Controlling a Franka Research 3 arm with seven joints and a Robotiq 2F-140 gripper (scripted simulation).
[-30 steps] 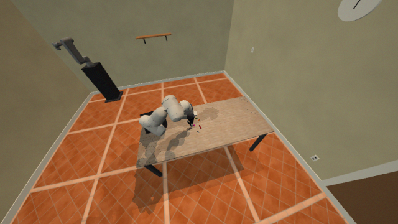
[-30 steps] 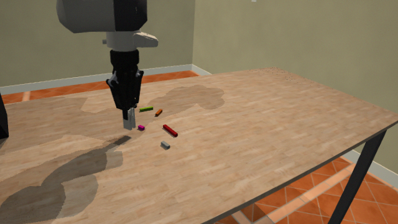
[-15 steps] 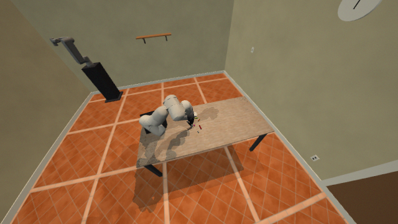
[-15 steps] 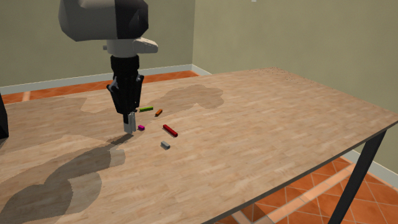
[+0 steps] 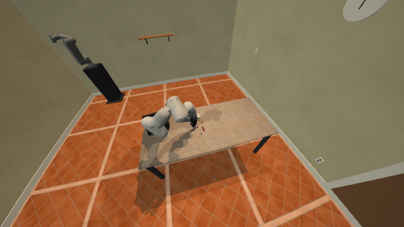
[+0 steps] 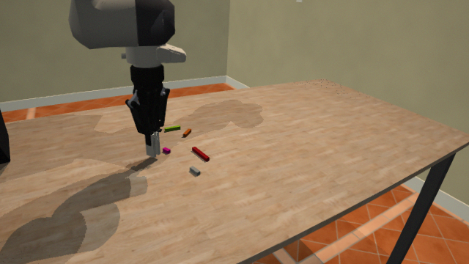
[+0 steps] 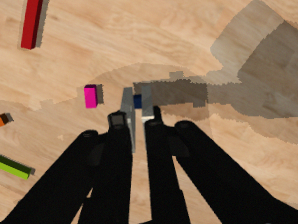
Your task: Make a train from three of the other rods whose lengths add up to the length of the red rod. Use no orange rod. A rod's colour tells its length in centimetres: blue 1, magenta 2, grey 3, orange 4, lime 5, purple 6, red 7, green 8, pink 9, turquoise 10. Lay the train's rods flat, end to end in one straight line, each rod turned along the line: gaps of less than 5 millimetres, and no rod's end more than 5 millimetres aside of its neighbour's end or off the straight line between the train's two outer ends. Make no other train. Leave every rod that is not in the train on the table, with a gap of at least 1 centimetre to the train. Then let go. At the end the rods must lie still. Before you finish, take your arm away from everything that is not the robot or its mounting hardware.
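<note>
Now: the blue rod 3 cm below my hand. Round my hand: orange rod (13 cm ahead, 9 cm to the left, 4 cm below); magenta rod (4 cm ahead, 2 cm to the left, 4 cm below); red rod (12 cm ahead, 4 cm to the right, 4 cm below).
</note>
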